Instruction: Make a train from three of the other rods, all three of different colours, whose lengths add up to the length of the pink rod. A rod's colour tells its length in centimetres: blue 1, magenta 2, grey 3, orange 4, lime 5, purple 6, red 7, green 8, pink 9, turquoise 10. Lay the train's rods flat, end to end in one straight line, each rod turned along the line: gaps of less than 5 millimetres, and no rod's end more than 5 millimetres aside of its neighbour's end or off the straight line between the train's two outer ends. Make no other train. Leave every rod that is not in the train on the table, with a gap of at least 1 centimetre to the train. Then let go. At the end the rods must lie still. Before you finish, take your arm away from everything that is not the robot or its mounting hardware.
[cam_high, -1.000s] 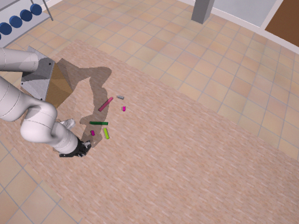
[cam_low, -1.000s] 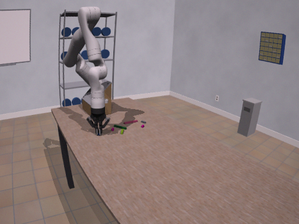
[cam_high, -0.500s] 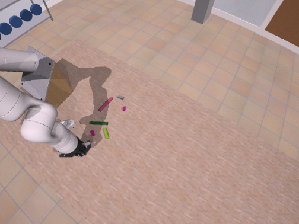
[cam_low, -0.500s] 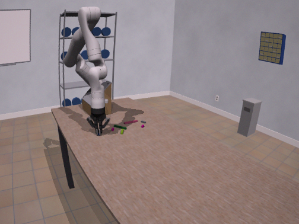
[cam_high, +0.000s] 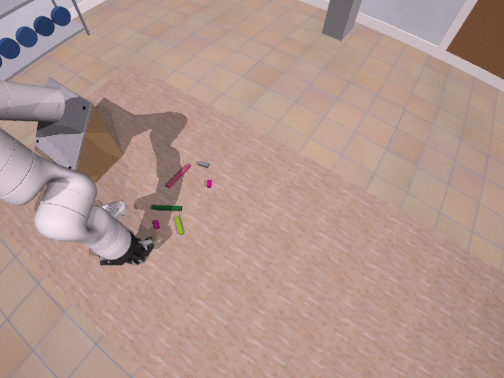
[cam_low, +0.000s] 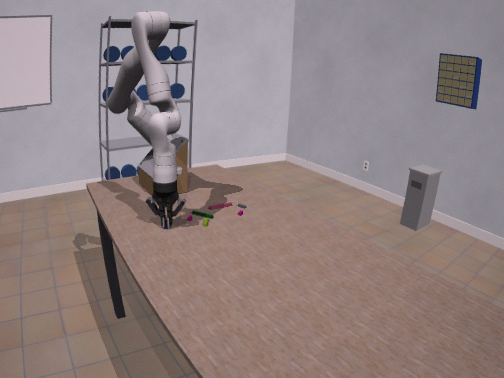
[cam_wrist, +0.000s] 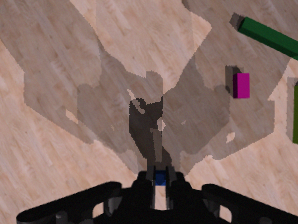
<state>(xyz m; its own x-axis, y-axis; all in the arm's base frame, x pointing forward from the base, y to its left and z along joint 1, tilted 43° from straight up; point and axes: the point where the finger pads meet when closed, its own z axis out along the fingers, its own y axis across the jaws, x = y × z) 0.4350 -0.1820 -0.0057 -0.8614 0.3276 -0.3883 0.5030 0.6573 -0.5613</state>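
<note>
The blue rod lies 20 mm below my hand. Also, from my hand: green rod 50 mm behind, 150 mm to the left, 20 mm below; then lime rod 10 mm ahead, 130 mm to the left, 20 mm below; then pink rod 90 mm behind, 240 mm to the left, 20 mm below.
</note>
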